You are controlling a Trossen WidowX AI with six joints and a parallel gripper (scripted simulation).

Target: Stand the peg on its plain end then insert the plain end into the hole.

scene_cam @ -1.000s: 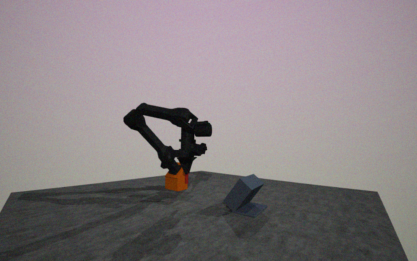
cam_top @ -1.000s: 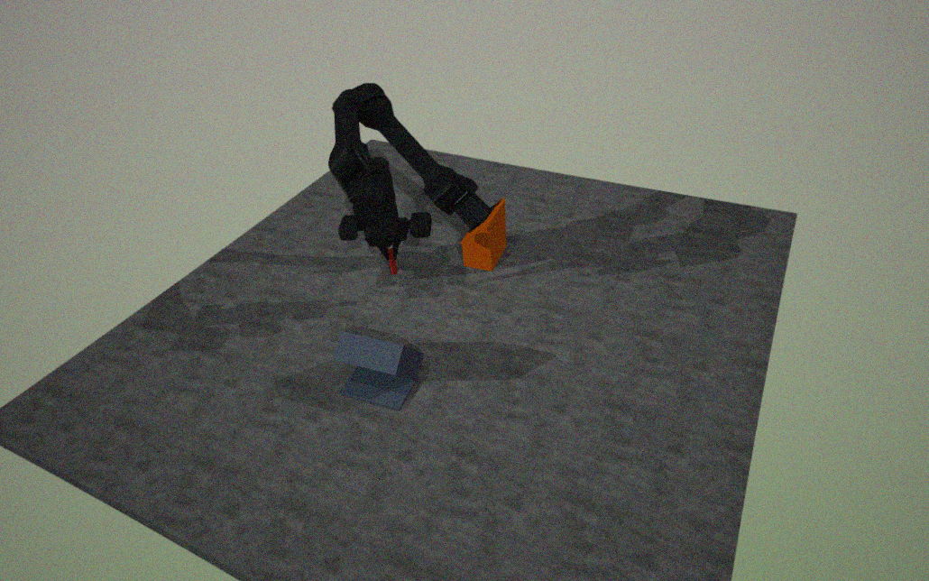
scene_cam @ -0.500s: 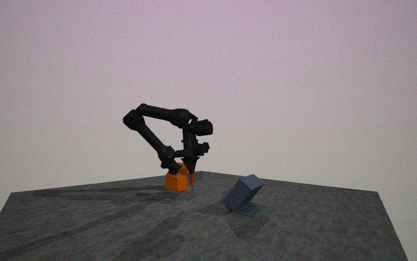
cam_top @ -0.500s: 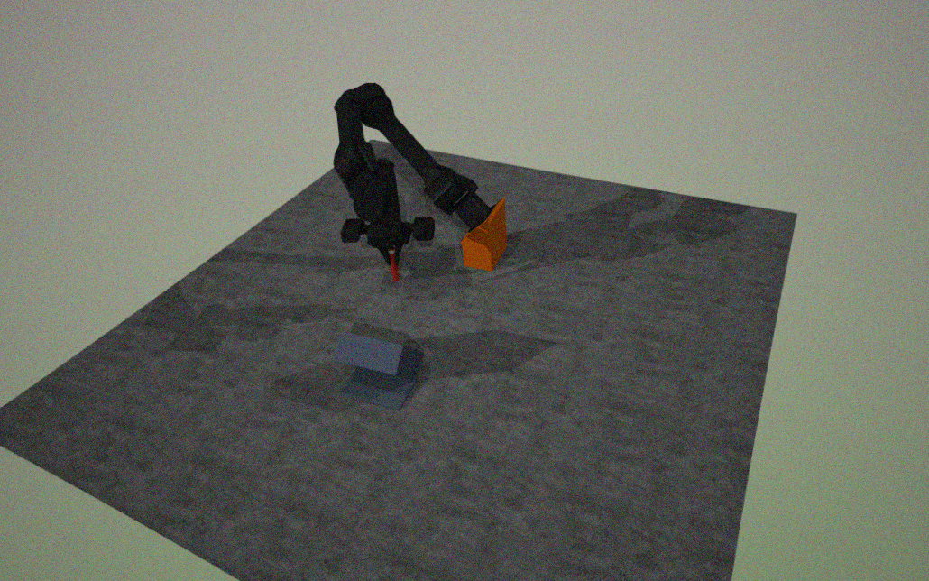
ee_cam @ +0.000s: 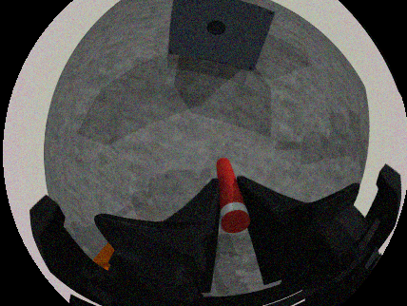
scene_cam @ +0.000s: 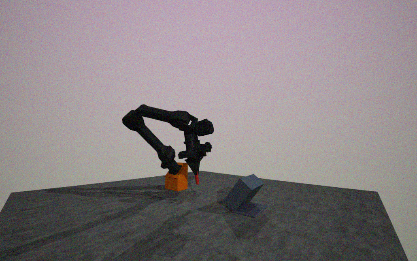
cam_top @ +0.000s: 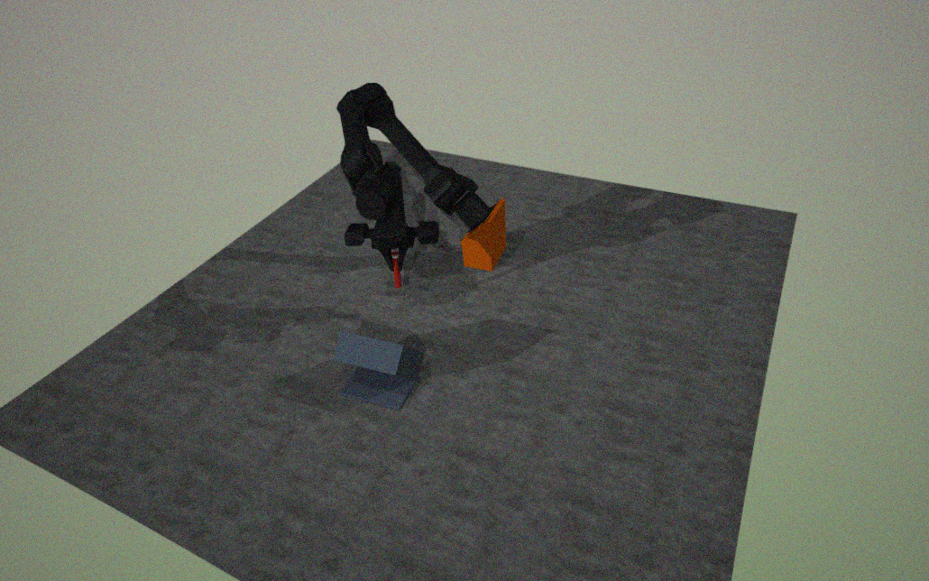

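Now: the grey-blue sloped panel 190 mm ahead of my gripper tip, 60 mm to the left of it and 50 mm below it. The rest, counted from my gripper tip: flat foot plate 210 mm ahead, 60 mm to the left, 110 mm below; then red peg 20 mm above.
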